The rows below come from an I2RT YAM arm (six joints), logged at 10 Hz.
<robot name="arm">
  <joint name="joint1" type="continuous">
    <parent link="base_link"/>
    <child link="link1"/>
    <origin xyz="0 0 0.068" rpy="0 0 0"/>
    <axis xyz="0 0 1"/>
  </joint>
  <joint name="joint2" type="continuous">
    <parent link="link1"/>
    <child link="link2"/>
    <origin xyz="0.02 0.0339 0.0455" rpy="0 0 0"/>
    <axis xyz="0 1 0"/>
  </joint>
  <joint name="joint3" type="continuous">
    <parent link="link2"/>
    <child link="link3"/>
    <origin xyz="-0.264 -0.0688 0" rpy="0 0 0"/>
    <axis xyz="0 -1 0"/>
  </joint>
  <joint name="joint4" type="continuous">
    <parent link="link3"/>
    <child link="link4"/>
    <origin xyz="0.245 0.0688 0.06" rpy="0 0 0"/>
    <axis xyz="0 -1 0"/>
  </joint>
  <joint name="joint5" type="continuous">
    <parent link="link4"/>
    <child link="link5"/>
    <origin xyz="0.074 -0.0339 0.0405" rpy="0 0 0"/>
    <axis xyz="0 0 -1"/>
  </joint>
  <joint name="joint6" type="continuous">
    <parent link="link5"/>
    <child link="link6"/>
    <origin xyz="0.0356 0 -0.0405" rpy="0 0 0"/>
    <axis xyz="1 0 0"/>
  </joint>
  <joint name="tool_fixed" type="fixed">
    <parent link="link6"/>
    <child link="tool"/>
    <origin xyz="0 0 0" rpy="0 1.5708 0"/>
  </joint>
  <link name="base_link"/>
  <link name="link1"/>
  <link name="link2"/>
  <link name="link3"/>
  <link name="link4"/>
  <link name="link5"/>
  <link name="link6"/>
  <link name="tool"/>
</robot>
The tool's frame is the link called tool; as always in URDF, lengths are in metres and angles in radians. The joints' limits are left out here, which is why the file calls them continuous.
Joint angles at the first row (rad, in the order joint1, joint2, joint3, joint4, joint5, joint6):
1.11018, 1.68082, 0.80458, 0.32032, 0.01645, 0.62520
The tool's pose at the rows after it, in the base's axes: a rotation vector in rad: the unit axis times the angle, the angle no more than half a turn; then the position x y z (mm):
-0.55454, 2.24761, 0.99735, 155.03, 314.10, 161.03
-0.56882, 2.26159, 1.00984, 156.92, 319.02, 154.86
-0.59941, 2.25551, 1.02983, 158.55, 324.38, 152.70
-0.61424, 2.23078, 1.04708, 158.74, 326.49, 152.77
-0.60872, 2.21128, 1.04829, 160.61, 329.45, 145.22
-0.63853, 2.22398, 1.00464, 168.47, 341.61, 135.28
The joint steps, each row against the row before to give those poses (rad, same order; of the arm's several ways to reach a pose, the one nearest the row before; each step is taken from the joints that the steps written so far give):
0.00033, 0.03732, 0.00877, 0.02639, -0.03415, 0.01134
-0.00070, 0.03411, 0.01455, 0.01035, -0.02081, 0.00160
0.00012, 0.02474, 0.01770, 0.01186, -0.02481, -0.01277
0.00135, 0.00779, 0.00024, 0.02846, -0.00776, -0.01126
-0.00013, 0.03382, -0.00316, 0.05324, 0.00889, -0.00436
-0.00379, 0.07031, 0.06007, -0.02006, 0.00571, -0.03015

